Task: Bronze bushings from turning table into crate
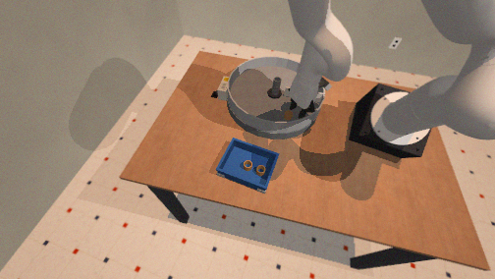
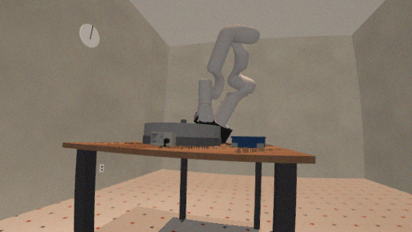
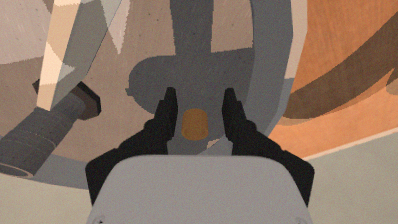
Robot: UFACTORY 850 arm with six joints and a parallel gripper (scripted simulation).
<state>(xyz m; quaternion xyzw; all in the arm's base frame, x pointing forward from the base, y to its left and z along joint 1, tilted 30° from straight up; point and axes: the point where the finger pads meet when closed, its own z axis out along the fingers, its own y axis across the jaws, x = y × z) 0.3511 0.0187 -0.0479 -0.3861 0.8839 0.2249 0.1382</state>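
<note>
Now: hand 270 mm to the right of the blue crate, 130 mm short of it and 60 mm above it. The rest, counted from my hand: grey turning table (110 mm ahead, 90 mm to the right, 30 mm below).
</note>
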